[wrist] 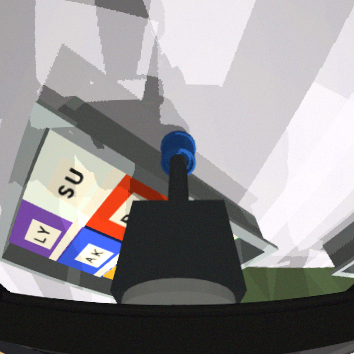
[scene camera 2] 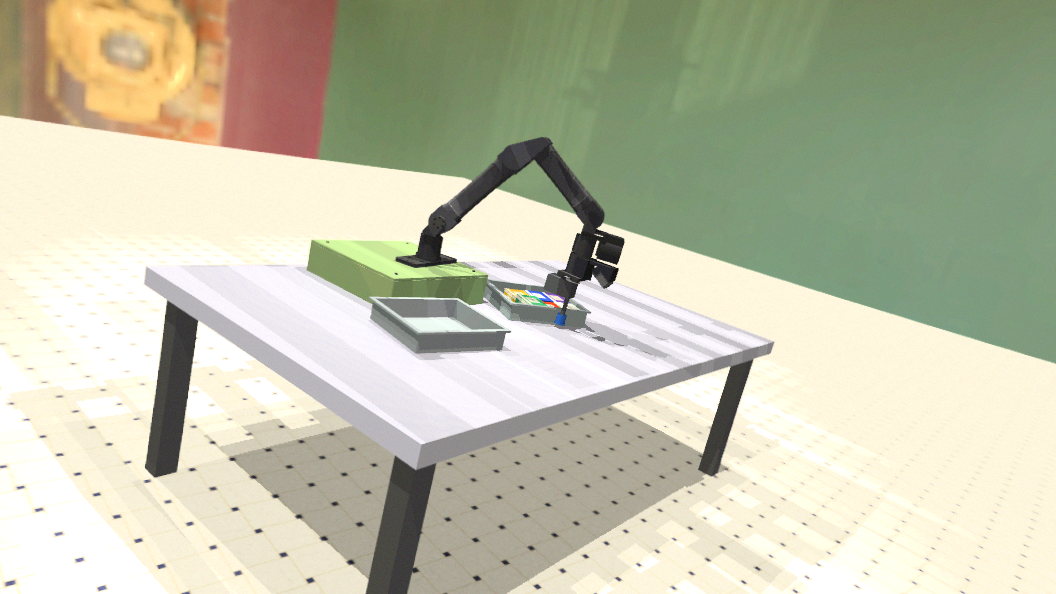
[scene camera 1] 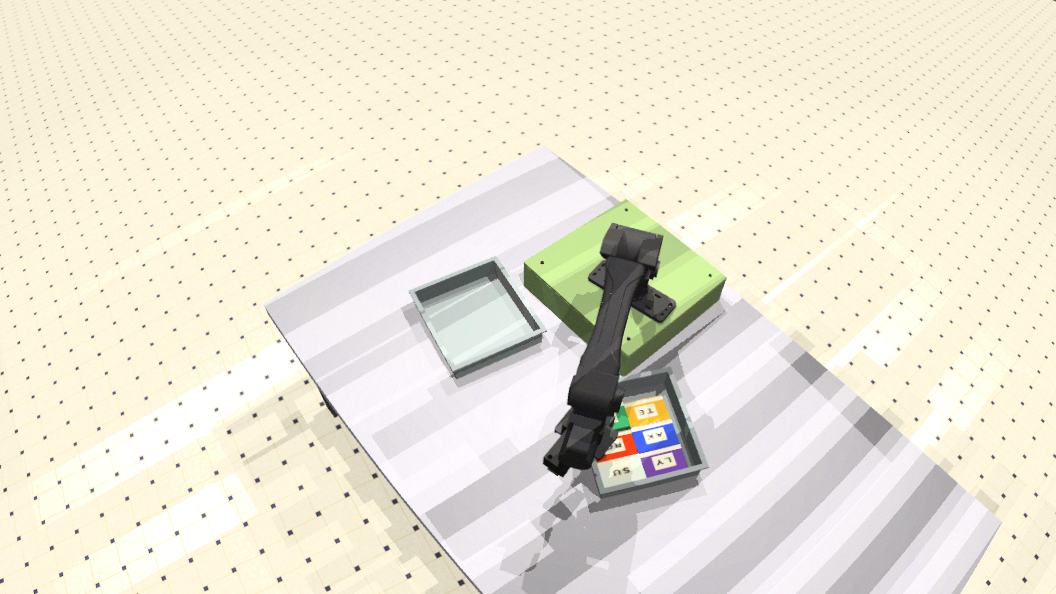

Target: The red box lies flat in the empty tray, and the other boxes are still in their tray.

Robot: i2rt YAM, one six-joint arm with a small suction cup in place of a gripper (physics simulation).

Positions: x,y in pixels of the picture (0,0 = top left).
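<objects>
My suction cup (scene camera 2: pixel 560 319): 1.88 m from the lens. A grey tray (scene camera 2: pixel 424 325): 1.65 m from the lens. The marked spots on my suction cup and the grey tray are 0.41 m apart.
</objects>
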